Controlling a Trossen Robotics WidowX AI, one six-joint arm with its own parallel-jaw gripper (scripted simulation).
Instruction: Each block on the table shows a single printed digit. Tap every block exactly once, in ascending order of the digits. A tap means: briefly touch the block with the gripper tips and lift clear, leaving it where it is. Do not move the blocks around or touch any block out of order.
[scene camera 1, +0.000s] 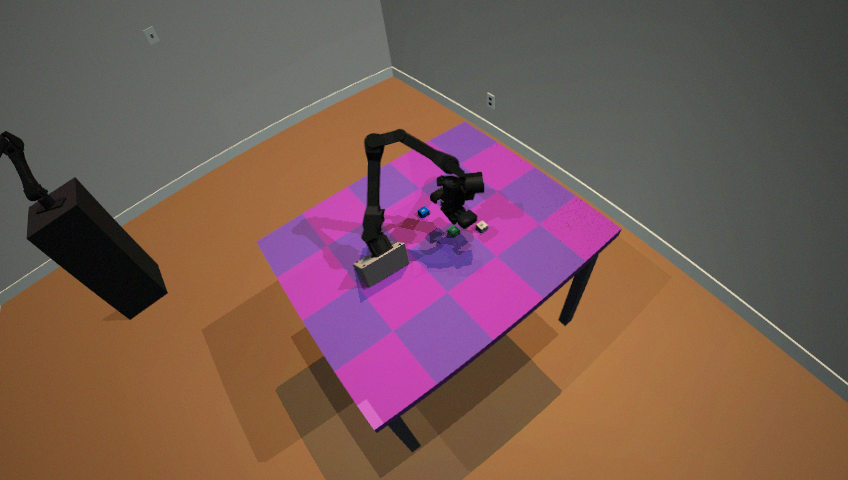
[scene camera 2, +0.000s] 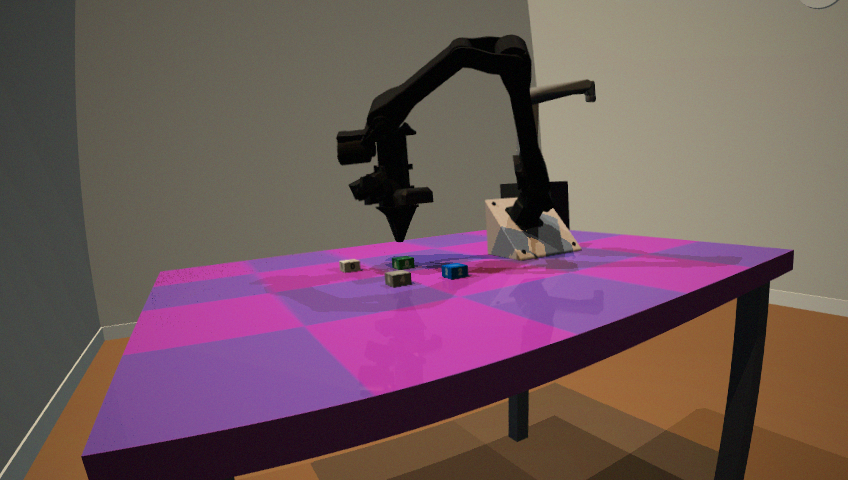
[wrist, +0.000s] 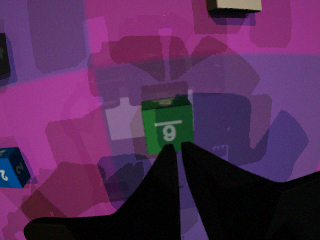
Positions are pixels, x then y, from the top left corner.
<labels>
My gripper shows in scene camera 1 (454, 223), in scene camera 2 and in the wrist view. One and the same spot on my gripper: (wrist: 225, 194) is (scene camera 2: 389, 216).
</labels>
